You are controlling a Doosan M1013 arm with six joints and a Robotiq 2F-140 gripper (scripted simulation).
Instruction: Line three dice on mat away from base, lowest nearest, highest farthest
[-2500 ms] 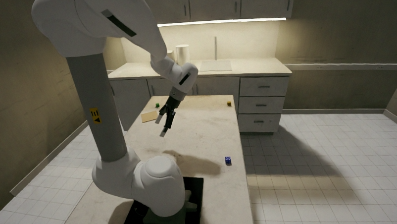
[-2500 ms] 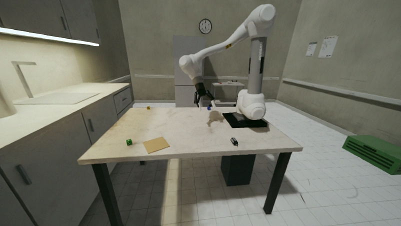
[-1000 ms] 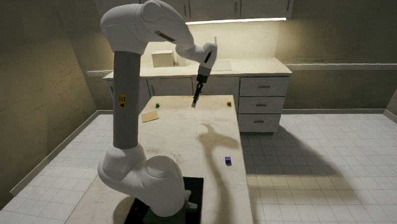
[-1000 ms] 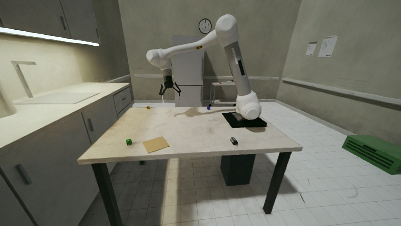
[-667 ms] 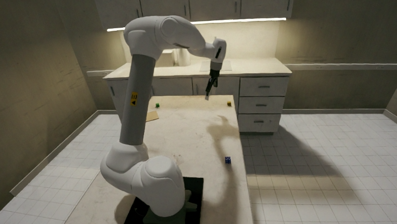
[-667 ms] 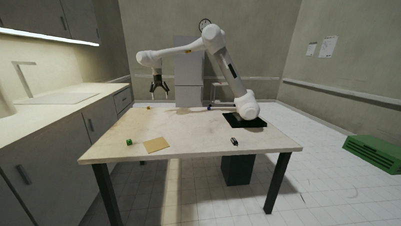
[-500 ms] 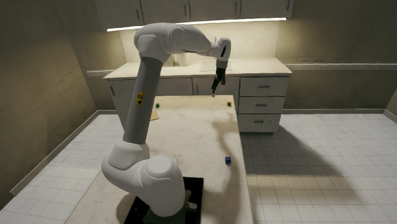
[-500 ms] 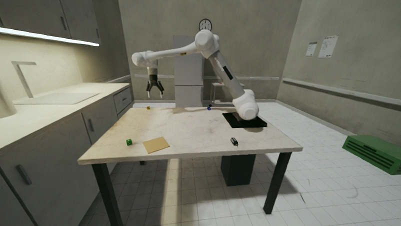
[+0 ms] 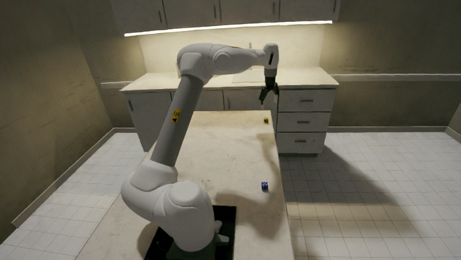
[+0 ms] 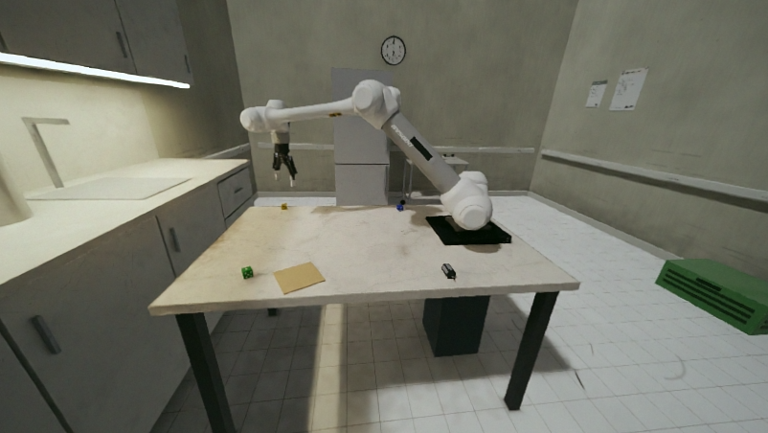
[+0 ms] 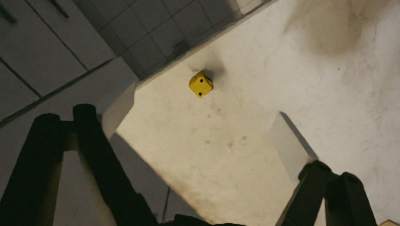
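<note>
Right now my hand is 660 mm past the blue die, 40 mm to the right of it and 140 mm above it. The rest, counted from my hand: yellow die (20 mm ahead, 20 mm to the left, 140 mm below); then tan mat (200 mm behind, 700 mm to the left, 160 mm below); then green die (30 mm behind, 690 mm to the left, 140 mm below).
</note>
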